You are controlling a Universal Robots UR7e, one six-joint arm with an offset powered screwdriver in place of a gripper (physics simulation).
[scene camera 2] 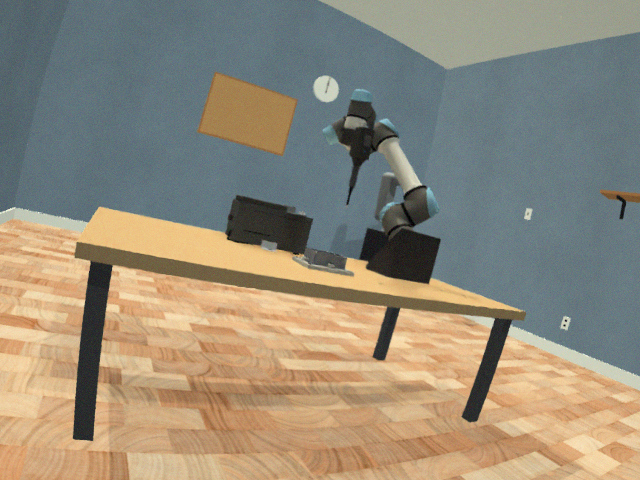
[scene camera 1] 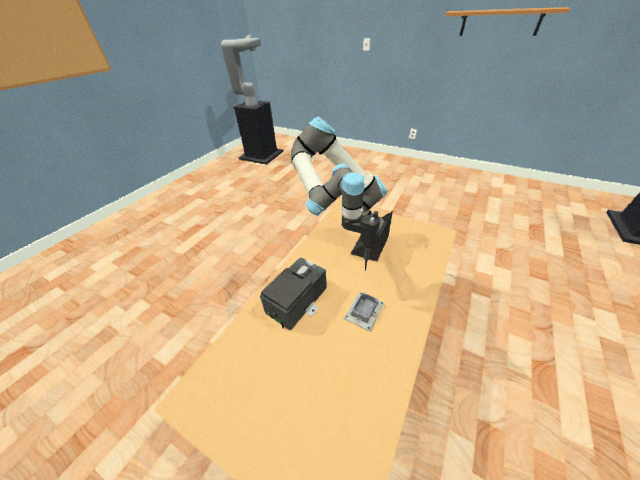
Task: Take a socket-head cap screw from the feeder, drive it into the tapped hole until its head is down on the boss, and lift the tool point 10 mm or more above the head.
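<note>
The screwdriver (scene camera 1: 366, 265) (scene camera 2: 348, 199) is in the air with its thin bit pointing down, slightly tilted in scene camera 2. Its tip is well above the table height and apart from everything. Whether a screw sits on the tip is too small to tell. The feeder (scene camera 1: 290, 289) (scene camera 2: 268, 225), a black box with a small silver part on top, stands on the table. Beside it lies a grey housing (scene camera 1: 364, 306) (scene camera 2: 325, 258) on a light flat plate with corner holes. The tapped hole and boss cannot be made out.
The table (scene camera 1: 310, 392) (scene camera 2: 170, 248) carries the robot's black base (scene camera 1: 383, 238) (scene camera 2: 405, 258) behind the housing. A small light tab (scene camera 1: 312, 310) (scene camera 2: 268, 245) sticks out at the feeder's side. Another grey arm (scene camera 1: 235, 67) stands on a black pedestal (scene camera 1: 255, 129) near the wall.
</note>
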